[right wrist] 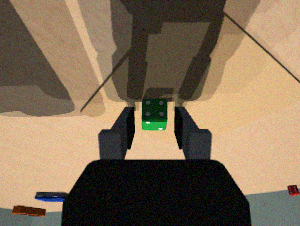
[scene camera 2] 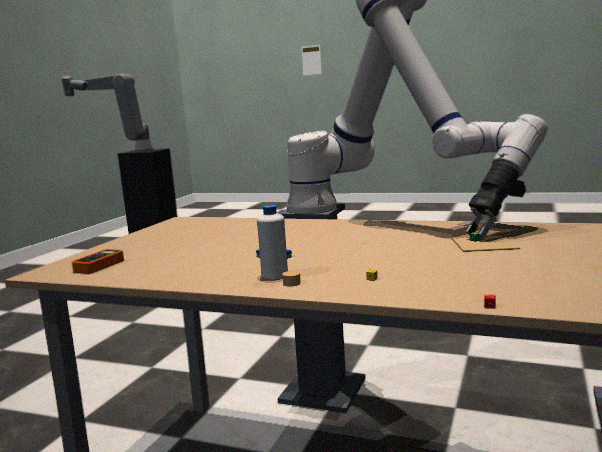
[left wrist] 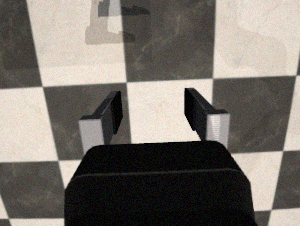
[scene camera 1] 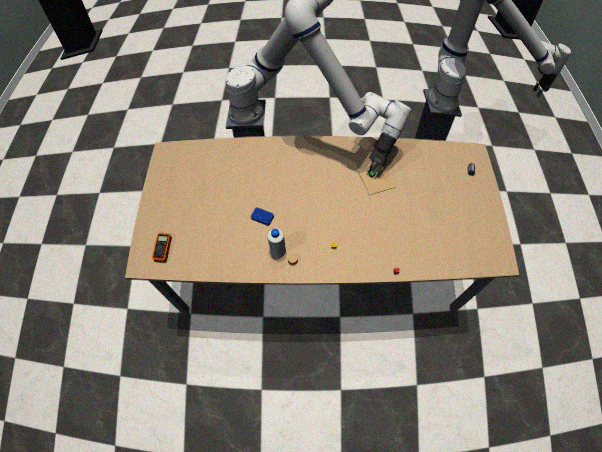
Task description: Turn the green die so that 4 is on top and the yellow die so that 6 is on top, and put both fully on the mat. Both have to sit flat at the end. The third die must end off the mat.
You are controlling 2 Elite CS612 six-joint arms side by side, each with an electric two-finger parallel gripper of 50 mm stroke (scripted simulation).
Labels:
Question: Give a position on a thin tan mat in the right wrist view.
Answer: At 209, 64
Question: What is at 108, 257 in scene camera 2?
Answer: A multimeter.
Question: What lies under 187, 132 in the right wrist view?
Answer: My right gripper.

